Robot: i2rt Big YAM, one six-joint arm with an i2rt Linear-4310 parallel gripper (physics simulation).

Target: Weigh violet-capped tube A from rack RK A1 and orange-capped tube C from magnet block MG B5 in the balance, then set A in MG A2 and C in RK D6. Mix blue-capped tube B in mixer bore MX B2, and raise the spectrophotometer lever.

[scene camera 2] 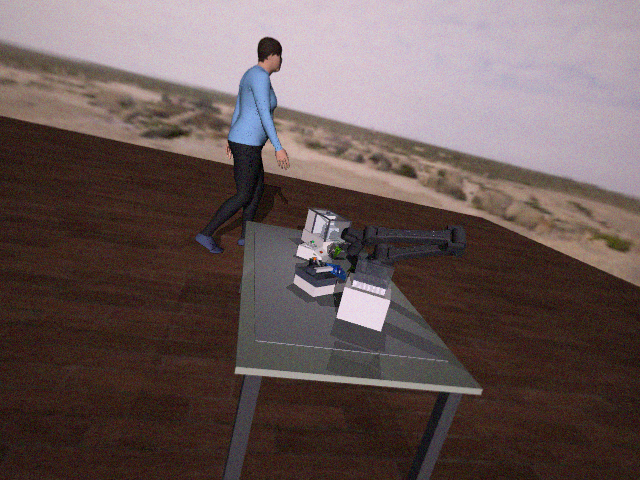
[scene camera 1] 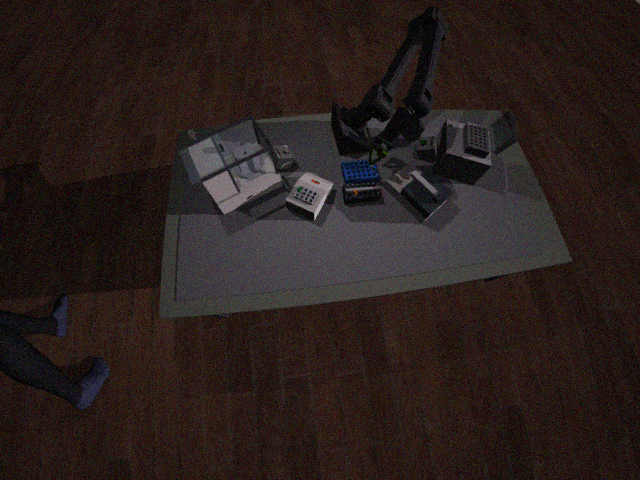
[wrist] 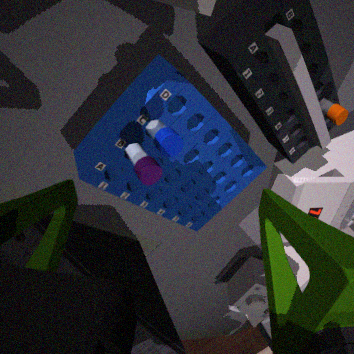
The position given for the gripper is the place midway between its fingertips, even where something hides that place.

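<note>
Wrist view: the gripper (wrist: 165, 194) open, holding nothing. Scene camera 1: a glass-box balance (scene camera 1: 236, 164). Scene camera 2: the glass-box balance (scene camera 2: 324, 227) again.
</note>
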